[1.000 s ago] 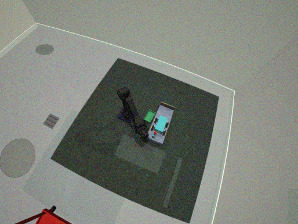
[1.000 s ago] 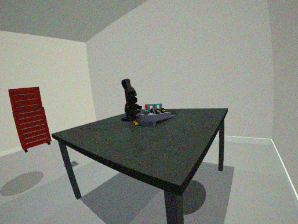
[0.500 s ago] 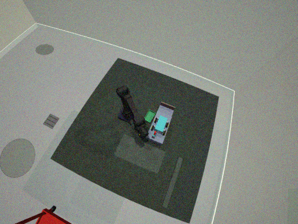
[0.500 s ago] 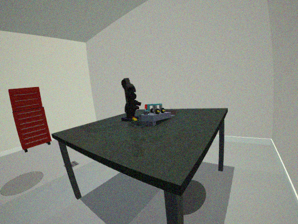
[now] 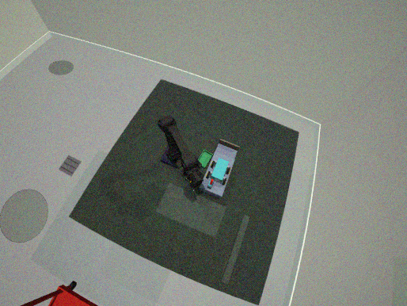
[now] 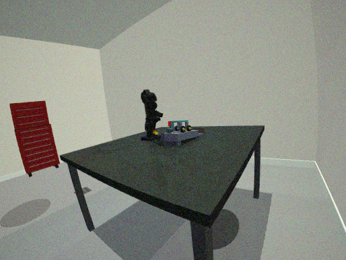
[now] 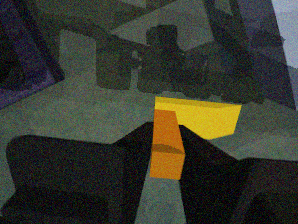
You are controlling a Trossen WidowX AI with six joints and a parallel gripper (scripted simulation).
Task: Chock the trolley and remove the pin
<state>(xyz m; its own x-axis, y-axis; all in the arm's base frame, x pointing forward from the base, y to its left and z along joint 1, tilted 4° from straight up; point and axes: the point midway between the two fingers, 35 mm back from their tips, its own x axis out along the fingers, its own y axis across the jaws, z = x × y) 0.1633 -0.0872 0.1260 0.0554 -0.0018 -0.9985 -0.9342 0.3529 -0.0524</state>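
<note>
Right now my gripper tip is 20 cm to the right of the green tray, 11 cm above it and 2 cm short of it. The rest, counted from my gripper tip: red-headed stop pin (14 cm ahead, 3 cm to the left, 2 cm above); teal trolley (15 cm ahead, 12 cm to the left); yellow chock (2 cm ahead, 1 cm to the right, 1 cm below).
</note>
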